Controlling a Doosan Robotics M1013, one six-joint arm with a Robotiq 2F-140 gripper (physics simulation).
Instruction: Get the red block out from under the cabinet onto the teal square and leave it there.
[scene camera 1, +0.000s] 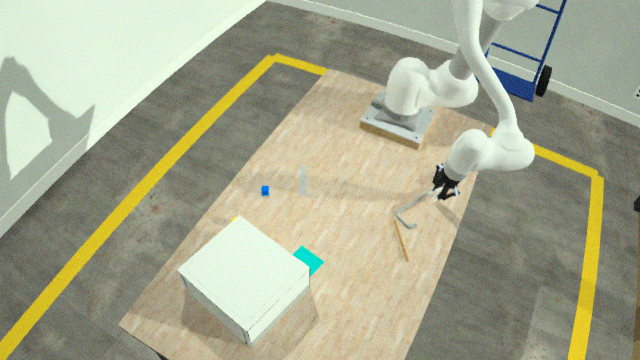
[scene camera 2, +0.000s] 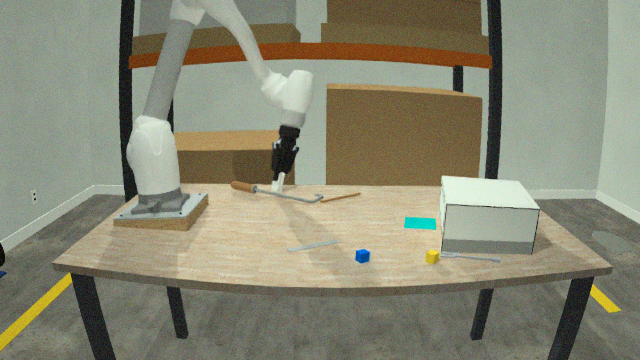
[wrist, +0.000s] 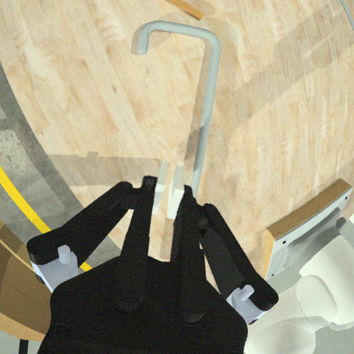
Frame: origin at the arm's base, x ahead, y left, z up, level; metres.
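Seen in the pictures: gripper, fingertip midpoint: (scene camera 1: 434, 198) (scene camera 2: 276, 190); arm's base at its link origin: (scene camera 1: 399, 114) (scene camera 2: 161, 205).
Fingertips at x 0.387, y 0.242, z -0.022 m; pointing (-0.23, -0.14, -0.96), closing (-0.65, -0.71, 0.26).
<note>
Offsets run from my fingertips to a thing's top centre. "pt": to the spot under its first point.
The red block does not show in any view. The white cabinet {dx +0.601, dy -0.486, dz +0.124 m} (scene camera 1: 245, 270) (scene camera 2: 490, 192) stands on the table, its underside hidden. The teal square {pt dx +0.419, dy -0.336, dz -0.011 m} (scene camera 1: 310, 261) (scene camera 2: 420, 223) lies flat beside it. A grey hooked rod {pt dx +0.133, dy -0.108, dz -0.001 m} (scene camera 1: 398, 216) (scene camera 2: 295, 198) (wrist: 209, 95) lies on the table; its wooden handle {dx -0.119, dy +0.037, dz +0.023 m} (scene camera 2: 242, 186) shows in scene camera 2. My gripper (scene camera 1: 437, 194) (scene camera 2: 278, 187) (wrist: 168, 174) is low beside the rod, near the handle end. Its pale fingertips are nearly together, with bare table in the narrow gap. In the wrist view the rod passes behind the right finger, not between the fingers.
A thin wooden stick {dx +0.225, dy -0.072, dz -0.005 m} (scene camera 1: 401, 241) (scene camera 2: 341, 197) (wrist: 186, 8) lies near the hook. A blue block {dx +0.207, dy -0.602, dz +0.013 m} (scene camera 1: 265, 190) (scene camera 2: 362, 256), a pale strip {dx +0.097, dy -0.495, dz -0.010 m} (scene camera 1: 303, 181) (scene camera 2: 313, 246), a yellow block {dx +0.380, dy -0.637, dz +0.013 m} (scene camera 2: 432, 256) and a thin grey tool {dx +0.492, dy -0.644, dz -0.003 m} (scene camera 2: 472, 258) lie toward the other long edge.
</note>
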